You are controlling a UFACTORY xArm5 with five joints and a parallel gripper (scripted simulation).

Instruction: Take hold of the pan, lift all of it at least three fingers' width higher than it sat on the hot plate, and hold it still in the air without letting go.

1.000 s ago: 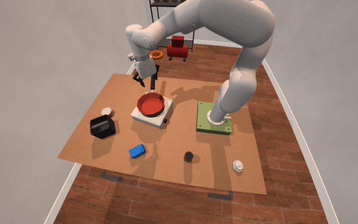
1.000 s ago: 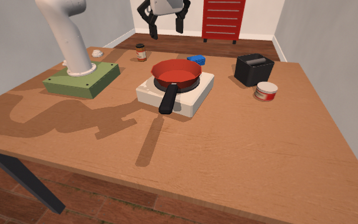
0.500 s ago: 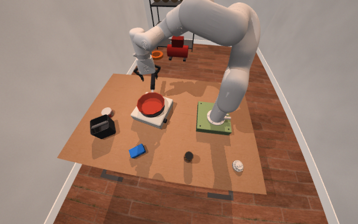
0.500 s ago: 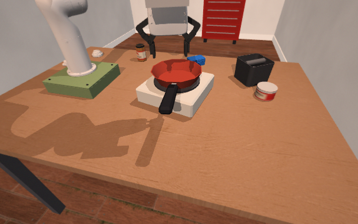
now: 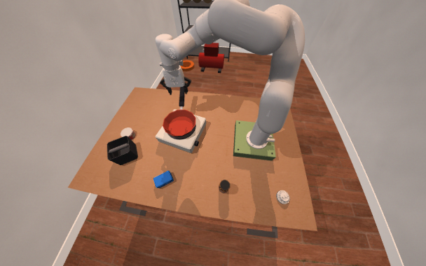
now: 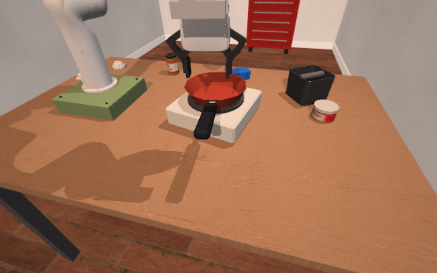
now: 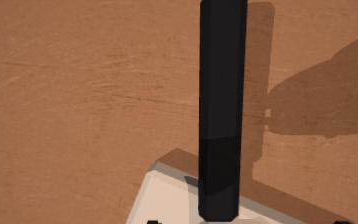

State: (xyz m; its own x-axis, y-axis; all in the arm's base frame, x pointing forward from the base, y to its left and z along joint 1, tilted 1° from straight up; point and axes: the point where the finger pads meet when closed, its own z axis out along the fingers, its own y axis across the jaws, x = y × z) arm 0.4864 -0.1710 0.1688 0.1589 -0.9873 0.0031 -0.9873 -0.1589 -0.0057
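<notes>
The red pan is 11 cm below my hand, 8 cm to the left of it and 1 cm behind it. The rest, counted from my hand: blue block (46 cm to the left, 20 cm below, 1 cm ahead); hot plate (18 cm below, 15 cm to the left, 4 cm behind); white disc (62 cm behind, 47 cm to the left, 21 cm below).
</notes>
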